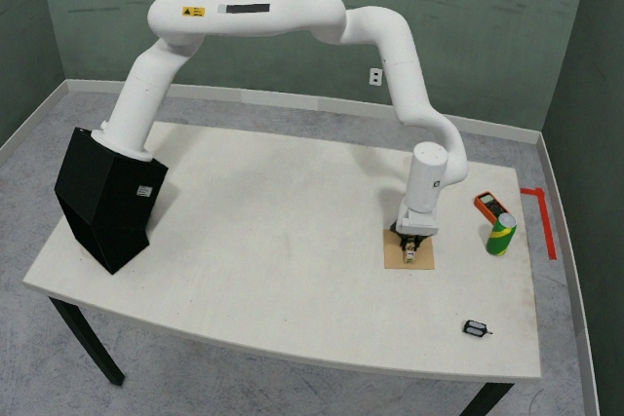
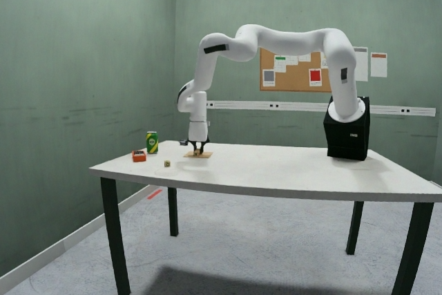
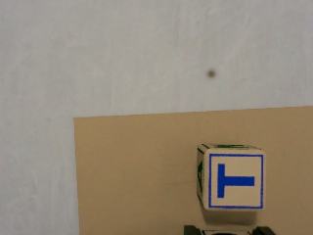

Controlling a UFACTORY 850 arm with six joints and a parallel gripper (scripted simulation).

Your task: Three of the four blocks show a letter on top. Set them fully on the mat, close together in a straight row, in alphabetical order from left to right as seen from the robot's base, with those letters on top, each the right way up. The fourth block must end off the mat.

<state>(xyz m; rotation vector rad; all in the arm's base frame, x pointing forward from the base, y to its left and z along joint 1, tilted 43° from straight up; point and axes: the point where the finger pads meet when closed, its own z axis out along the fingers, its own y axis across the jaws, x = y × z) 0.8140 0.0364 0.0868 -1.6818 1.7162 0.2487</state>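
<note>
My gripper is now 3 cm above the tan mat. The rest, counted from my hand: yellow can: 26 cm ahead, 6 cm to the left, 3 cm above; orange multimeter: 25 cm ahead, 20 cm to the left, 1 cm below; small black object: 24 cm to the right, 21 cm ahead, 1 cm below.
</note>
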